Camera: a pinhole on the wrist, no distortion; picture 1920 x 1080 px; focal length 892.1 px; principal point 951.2 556.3 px. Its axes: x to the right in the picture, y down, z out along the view. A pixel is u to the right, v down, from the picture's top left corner.
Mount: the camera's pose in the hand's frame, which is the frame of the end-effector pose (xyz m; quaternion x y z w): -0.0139 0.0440 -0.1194 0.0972 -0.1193 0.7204 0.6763
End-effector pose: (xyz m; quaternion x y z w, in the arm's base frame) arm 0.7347 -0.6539 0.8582 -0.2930 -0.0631 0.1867 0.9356
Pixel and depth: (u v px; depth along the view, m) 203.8 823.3 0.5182
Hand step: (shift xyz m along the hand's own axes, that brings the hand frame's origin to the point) -0.1508 -0.5350 0.2371
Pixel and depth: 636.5 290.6 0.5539
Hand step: 0.1518 -0.3005 0.3560
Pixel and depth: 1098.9 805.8 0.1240
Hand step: -0.0525 0.0239 0.0035
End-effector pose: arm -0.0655 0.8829 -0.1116 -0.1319 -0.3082 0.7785 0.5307
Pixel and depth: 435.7 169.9 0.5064
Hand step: 0.2135 -0.3755 0.2837
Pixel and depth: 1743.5 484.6 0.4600
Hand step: -0.0139 0.2952 0.4434
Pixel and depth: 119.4 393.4 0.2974
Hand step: 0.0523 -0.3069 0.0825
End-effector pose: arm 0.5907 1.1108 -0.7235 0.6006 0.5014 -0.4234 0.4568
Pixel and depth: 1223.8 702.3 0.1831
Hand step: -0.0514 0.0400 0.0707
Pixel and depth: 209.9 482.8 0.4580
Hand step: 0.0392 -0.4548 0.2037
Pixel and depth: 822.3 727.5 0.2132
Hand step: -0.0572 -0.0523 0.0728
